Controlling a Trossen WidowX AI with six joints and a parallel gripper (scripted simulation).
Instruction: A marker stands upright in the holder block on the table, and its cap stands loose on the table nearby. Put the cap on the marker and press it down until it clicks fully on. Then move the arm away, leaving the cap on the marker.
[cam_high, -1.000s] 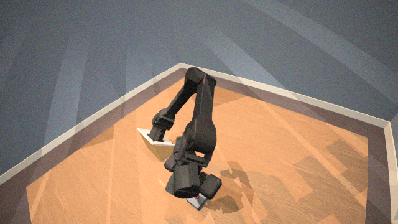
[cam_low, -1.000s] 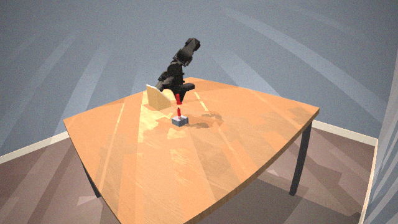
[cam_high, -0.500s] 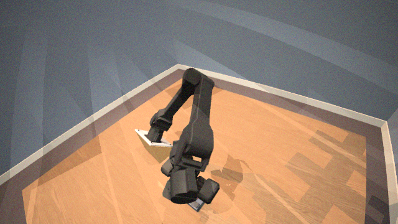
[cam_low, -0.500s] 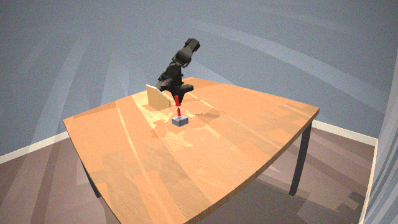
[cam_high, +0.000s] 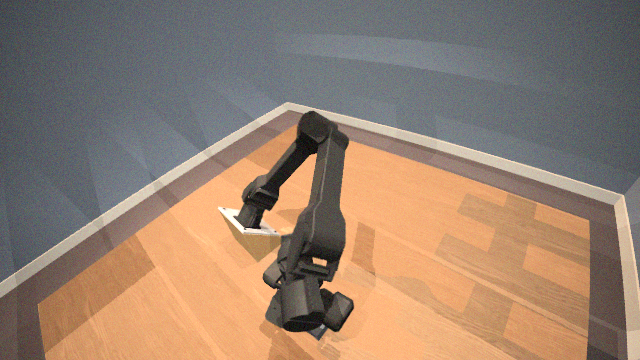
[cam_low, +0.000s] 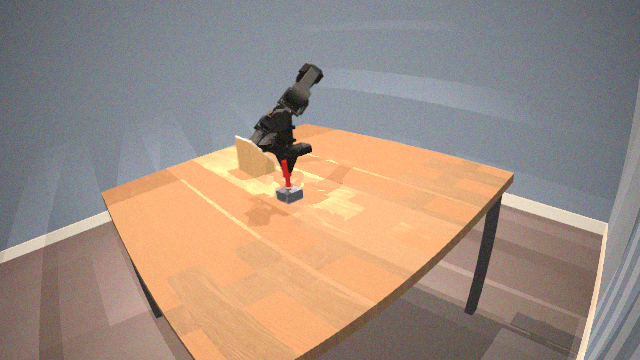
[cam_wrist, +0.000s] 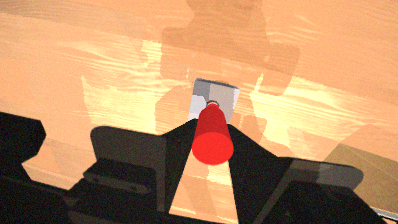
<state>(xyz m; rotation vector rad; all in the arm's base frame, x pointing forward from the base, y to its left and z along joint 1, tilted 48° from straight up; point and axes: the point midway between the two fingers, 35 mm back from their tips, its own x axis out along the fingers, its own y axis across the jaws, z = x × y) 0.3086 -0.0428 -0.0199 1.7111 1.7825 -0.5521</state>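
My gripper tip is now 30 mm above the red marker. Round my gripper tip: block (80 mm below); red cap (10 mm above).
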